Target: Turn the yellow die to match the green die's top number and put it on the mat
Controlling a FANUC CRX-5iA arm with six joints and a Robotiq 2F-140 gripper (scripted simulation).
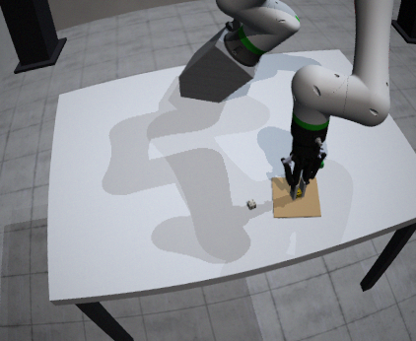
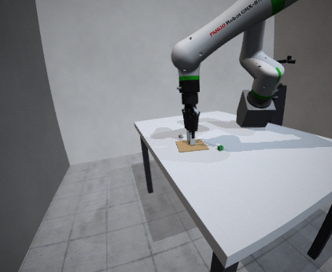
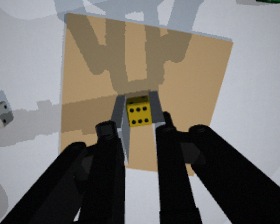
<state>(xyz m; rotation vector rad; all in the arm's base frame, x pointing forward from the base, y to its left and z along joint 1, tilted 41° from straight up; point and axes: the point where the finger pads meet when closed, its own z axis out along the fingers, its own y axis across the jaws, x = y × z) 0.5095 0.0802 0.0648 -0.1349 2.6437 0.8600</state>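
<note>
Now: the yellow die 20 mm below my hand. The rest, counted from my hand: white die (130 mm to the right, 30 mm below, 20 mm ahead); green die (110 mm behind, 100 mm to the left, 30 mm below); tan mat (40 mm below).
</note>
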